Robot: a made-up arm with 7 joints.
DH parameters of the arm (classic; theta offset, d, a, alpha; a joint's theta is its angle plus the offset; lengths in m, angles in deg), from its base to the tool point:
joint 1: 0 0.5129 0 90
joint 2: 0 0.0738 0 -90
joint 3: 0 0.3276 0.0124 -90
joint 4: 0 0.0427 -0.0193 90
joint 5: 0 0.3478 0 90
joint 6: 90 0.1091 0.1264 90
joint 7: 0 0.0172 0 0
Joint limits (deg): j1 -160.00..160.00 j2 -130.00..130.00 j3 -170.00..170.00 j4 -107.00..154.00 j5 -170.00..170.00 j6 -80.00..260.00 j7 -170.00..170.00
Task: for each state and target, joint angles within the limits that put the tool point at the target. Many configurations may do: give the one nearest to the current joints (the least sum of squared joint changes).
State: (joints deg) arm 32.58 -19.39 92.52 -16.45 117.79 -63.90 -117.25
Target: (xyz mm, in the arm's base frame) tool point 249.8 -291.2 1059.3
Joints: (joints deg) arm 33.83 -23.55 96.49 -52.80 133.36 -80.00 -117.25
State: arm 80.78 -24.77 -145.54 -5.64 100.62 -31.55 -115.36
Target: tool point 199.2 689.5 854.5
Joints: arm 85.72 -52.46 -142.27 -19.93 105.60 -34.24 -115.36
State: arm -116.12 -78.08 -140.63 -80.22 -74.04 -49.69 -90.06
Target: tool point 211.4 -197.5 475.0
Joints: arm -107.38 -72.46 -117.98 -107.00 -81.62 -62.11 -90.06
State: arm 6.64 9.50 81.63 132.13 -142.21 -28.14 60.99
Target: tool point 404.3 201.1 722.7
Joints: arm -19.49 -9.66 48.43 117.29 -133.30 -31.35 60.99
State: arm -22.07 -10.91 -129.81 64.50 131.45 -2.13 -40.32
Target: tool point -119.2 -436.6 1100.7
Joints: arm -12.48 -25.31 -141.37 59.53 129.36 -0.53 -40.32
